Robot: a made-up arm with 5 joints. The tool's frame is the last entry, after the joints. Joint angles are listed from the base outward. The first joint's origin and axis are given. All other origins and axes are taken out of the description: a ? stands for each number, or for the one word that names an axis. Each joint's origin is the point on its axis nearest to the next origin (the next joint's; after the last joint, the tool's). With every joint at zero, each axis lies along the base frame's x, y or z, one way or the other. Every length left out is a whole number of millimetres.
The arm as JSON. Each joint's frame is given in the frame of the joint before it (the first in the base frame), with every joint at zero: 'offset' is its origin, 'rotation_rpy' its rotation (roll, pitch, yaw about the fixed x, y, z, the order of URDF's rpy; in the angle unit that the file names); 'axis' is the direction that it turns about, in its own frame. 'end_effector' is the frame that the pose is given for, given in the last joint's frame.
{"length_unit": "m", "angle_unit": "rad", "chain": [
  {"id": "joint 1", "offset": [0.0, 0.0, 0.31], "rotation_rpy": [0.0, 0.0, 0.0], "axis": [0.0, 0.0, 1.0]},
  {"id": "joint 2", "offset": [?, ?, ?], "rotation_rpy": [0.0, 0.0, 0.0], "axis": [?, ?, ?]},
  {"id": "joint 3", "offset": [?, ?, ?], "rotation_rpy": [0.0, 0.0, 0.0], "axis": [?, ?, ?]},
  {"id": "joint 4", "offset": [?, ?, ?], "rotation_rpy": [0.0, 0.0, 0.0], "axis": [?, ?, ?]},
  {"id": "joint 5", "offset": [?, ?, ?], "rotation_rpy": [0.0, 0.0, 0.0], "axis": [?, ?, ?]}
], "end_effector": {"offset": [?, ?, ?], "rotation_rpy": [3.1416, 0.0, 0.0]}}
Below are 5 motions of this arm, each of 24 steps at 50 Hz.
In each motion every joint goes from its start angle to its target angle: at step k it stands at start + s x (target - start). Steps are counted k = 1, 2, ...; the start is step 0. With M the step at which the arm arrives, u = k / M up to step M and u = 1 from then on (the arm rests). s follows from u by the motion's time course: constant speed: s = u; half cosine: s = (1 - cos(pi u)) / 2; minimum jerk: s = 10 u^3 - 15 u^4 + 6 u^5.
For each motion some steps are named. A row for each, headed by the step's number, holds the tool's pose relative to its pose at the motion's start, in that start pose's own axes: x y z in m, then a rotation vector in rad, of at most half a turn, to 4 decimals.
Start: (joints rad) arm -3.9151 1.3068 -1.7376 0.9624 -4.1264
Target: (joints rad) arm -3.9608 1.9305 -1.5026 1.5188 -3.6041
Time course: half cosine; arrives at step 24
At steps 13, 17, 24:
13: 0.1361 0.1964 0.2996 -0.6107 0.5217 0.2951
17: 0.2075 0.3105 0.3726 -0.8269 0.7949 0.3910
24: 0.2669 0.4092 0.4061 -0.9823 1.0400 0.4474

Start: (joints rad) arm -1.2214 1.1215 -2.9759 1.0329 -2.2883
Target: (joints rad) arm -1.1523 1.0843 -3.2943 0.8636 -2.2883
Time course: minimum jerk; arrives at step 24
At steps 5, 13, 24:
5: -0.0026 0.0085 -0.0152 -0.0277 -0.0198 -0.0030
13: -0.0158 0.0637 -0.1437 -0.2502 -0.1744 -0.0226
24: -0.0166 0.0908 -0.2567 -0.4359 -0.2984 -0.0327

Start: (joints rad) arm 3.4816 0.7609 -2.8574 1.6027 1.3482
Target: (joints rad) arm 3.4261 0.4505 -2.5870 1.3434 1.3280
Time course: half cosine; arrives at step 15
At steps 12, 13, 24:
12: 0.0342 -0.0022 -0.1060 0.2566 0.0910 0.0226
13: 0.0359 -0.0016 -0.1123 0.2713 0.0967 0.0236
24: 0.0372 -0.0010 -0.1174 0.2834 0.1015 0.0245

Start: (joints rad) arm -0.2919 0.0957 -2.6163 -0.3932 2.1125
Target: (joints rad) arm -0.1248 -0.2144 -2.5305 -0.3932 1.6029
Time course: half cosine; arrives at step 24
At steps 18, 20, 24:
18: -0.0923 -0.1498 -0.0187 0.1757 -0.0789 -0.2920
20: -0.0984 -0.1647 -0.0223 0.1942 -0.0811 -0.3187
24: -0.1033 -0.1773 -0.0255 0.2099 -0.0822 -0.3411

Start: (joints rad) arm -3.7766 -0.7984 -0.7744 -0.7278 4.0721
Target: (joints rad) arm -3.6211 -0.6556 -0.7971 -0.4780 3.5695
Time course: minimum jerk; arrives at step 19
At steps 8, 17, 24:
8: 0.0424 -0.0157 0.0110 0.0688 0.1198 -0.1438
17: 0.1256 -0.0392 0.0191 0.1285 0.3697 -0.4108
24: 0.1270 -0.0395 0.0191 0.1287 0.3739 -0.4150

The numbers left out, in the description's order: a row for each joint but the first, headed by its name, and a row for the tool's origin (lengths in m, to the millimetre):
joint 2: xyz 0.0 0.0 0.0, axis 0.0 1.0 0.0
joint 3: xyz 0.038 0.0 0.204, axis 0.0 1.0 0.0
joint 4: xyz 0.114 0.0 -0.503, axis 0.0 1.0 0.0
joint 5: xyz 0.101 0.0 -0.13, axis 0.0 0.0 -1.0
tool: xyz 0.0 0.0 0.0

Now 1 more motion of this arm.
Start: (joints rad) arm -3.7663 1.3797 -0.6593 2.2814 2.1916
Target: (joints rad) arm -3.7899 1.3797 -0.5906 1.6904 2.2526
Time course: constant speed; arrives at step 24
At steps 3, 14, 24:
3: -0.0073 -0.0093 -0.0042 0.0527 -0.0386 0.0047
14: -0.0318 -0.0396 -0.0237 0.2423 -0.1848 0.0221
24: -0.0504 -0.0612 -0.0457 0.4097 -0.3240 0.0376

